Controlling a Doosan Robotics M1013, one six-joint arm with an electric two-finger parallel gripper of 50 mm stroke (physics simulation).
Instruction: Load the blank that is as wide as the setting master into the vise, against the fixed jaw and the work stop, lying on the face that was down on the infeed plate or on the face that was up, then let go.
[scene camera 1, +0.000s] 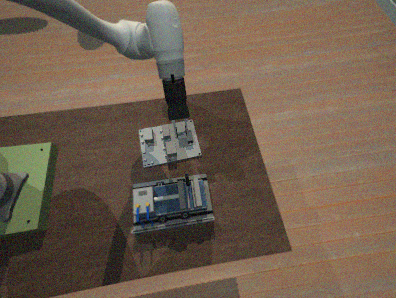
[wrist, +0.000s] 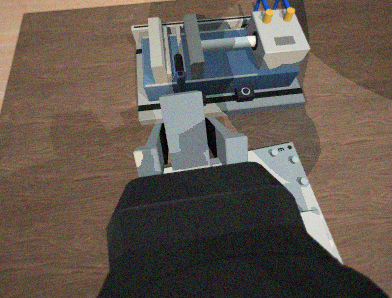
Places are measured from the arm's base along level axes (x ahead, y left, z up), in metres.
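Pixels of known places: gripper, fingertip midpoint: (scene camera 1: 182, 136) (wrist: 186, 133).
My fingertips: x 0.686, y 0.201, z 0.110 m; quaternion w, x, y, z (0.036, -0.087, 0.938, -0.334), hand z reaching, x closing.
Note:
For each thing: its top centre in the pictures, then the offset to it from my fingertips. "spot": a spot on its surface instead. Level surfaces: height alone.
- infeed plate, surface spot: (scene camera 1: 152, 158) spot: 0.139 m back, 0.023 m right, 0.163 m down
- vise, top centre: (wrist: 220, 30) (scene camera 1: 169, 197) 0.039 m back, 0.209 m right, 0.071 m down
- black work stop, top centre: (wrist: 178, 62) (scene camera 1: 187, 180) 0.022 m ahead, 0.146 m right, 0.074 m down
- dark brown mat, surface height: 0.171 m down
My gripper (scene camera 1: 179, 122) (wrist: 186, 133) is shut on a grey rectangular blank (scene camera 1: 181, 129) (wrist: 183, 127), held upright between the two grey fingers. It hangs over the back right part of the infeed plate (scene camera 1: 152, 158) (wrist: 314, 220). Other grey blocks (scene camera 1: 149, 138) (scene camera 1: 171, 150) (scene camera 1: 187, 140) lie on that plate. The vise (scene camera 1: 146, 193) (wrist: 277, 44) stands in front of the plate. Its light fixed jaw (scene camera 1: 197, 193) (wrist: 154, 47) and grey moving jaw (scene camera 1: 181, 194) (wrist: 193, 44) stand apart with an open slot between them. The black work stop (scene camera 1: 187, 179) (wrist: 178, 63) stands at one end of the slot.
A dark brown mat (scene camera 1: 238, 165) (wrist: 91, 103) carries the plate and the vise on a wooden floor (scene camera 1: 300, 88). Two blue hoses with yellow fittings (scene camera 1: 142, 211) (wrist: 277, 12) leave the vise's actuator box. A green object (scene camera 1: 52, 168) shows at the left edge.

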